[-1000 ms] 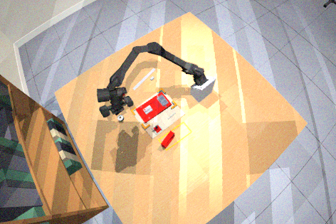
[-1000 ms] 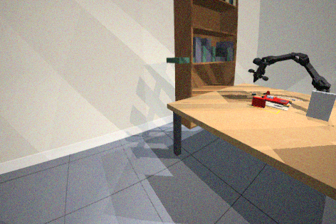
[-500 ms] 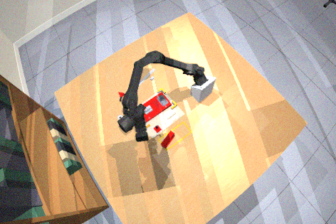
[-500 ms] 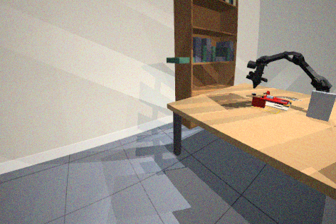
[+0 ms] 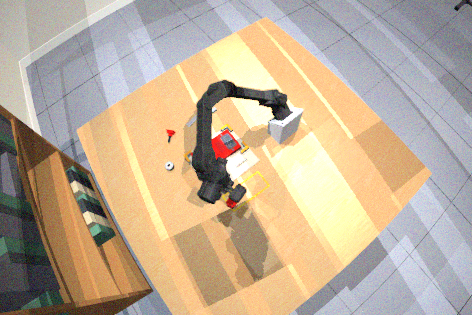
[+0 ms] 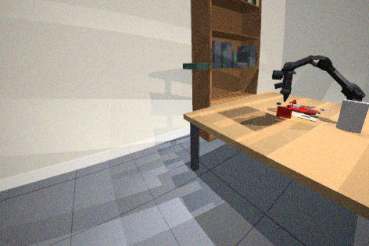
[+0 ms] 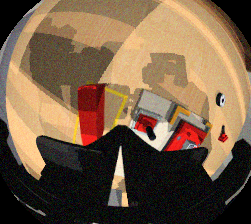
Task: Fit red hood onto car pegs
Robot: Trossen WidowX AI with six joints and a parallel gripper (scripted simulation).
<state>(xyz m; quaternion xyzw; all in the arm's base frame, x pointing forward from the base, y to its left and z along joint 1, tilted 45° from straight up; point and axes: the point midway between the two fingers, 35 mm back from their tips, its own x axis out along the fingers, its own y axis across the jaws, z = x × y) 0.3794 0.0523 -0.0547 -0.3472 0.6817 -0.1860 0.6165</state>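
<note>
The red hood is 20 mm behind my gripper tip, 40 mm to the left of it and 60 mm below it. The rest, counted from my gripper tip: grey engine block: 50 mm behind, 180 mm to the right, 70 mm below; then grey bar: 160 mm behind, 390 mm to the right, 100 mm below.
</note>
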